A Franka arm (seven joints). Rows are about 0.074 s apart.
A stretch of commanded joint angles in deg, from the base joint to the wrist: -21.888, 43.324, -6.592, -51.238, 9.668, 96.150, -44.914; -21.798, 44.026, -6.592, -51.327, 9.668, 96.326, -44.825; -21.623, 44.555, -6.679, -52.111, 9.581, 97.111, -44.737; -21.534, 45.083, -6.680, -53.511, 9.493, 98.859, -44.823; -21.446, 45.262, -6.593, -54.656, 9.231, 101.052, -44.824; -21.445, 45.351, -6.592, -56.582, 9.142, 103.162, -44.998; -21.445, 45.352, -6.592, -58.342, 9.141, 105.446, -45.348; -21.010, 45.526, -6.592, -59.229, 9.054, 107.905, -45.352; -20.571, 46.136, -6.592, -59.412, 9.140, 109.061, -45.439; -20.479, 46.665, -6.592, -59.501, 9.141, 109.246, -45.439; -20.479, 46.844, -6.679, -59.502, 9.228, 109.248, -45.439; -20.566, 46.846, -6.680, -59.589, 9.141, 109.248, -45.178
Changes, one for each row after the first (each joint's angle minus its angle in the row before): 0.090, 0.702, 0.000, -0.089, 0.000, 0.176, 0.089; 0.175, 0.529, -0.087, -0.784, -0.087, 0.785, 0.088; 0.089, 0.528, -0.001, -1.400, -0.088, 1.748, -0.086; 0.088, 0.179, 0.087, -1.145, -0.262, 2.193, -0.001; 0.001, 0.089, 0.001, -1.926, -0.089, 2.110, -0.174; 0.000, 0.001, 0.000, -1.760, -0.001, 2.284, -0.350; 0.435, 0.174, 0.000, -0.887, -0.087, 2.459, -0.004; 0.439, 0.610, 0.000, -0.183, 0.086, 1.156, -0.087; 0.092, 0.529, 0.000, -0.089, 0.001, 0.185, 0.000; 0.000, 0.179, -0.087, -0.001, 0.087, 0.002, 0.000; -0.087, 0.002, -0.001, -0.087, -0.087, 0.000, 0.261
